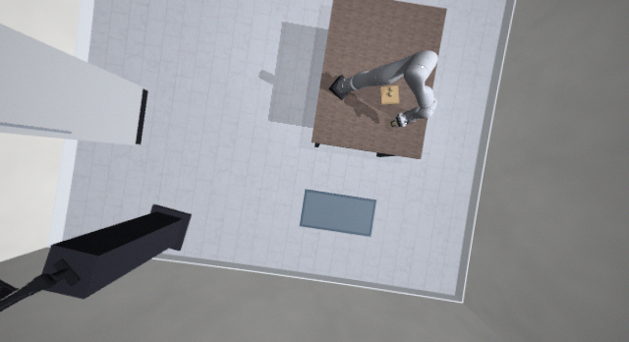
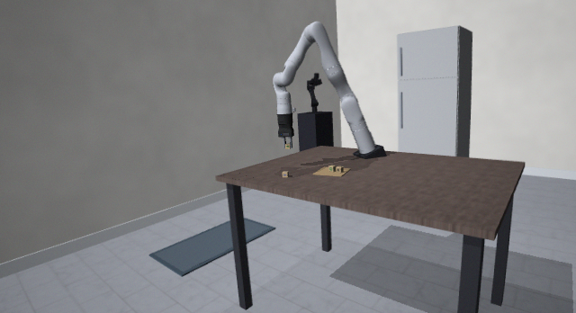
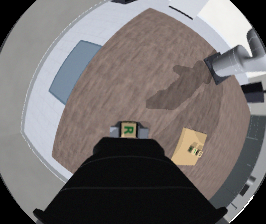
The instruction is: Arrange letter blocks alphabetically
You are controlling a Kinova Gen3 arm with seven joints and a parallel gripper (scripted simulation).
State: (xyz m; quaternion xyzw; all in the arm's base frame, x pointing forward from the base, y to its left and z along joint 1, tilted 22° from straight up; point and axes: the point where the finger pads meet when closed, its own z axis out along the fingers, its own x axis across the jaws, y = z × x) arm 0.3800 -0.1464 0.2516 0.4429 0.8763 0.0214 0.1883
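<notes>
Now: hand 25 cm to the right of the mat, 12 cm above it and 5 cm past it. Also, from my hand: tan block (14 cm ahead, 13 cm to the left, 10 cm below).
</notes>
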